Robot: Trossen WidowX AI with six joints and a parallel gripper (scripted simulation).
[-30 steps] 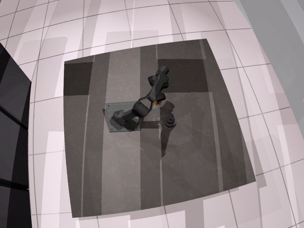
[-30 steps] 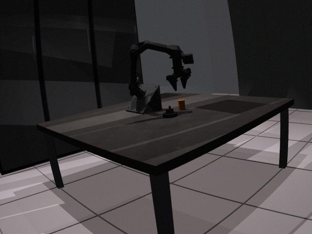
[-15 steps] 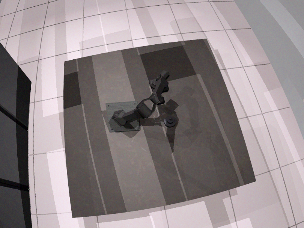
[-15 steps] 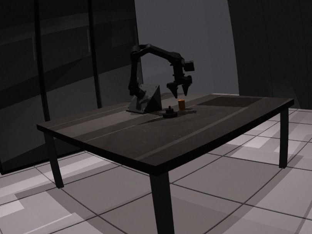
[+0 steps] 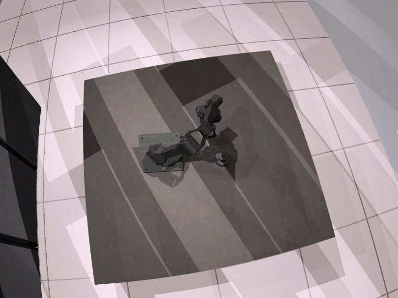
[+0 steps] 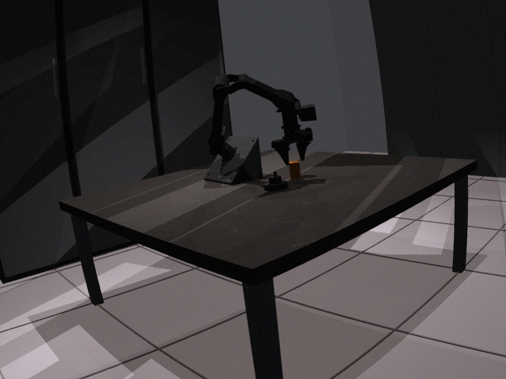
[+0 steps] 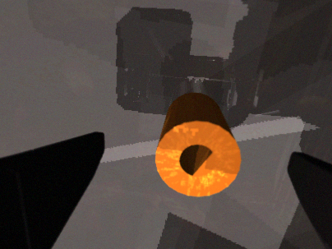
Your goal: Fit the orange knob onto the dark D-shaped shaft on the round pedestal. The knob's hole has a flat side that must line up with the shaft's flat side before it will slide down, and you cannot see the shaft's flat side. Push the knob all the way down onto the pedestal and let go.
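My gripper tip is now 30 mm above the orange knob. Round my gripper tip: pedestal 170 mm to the right, 60 mm ahead, 30 mm below.
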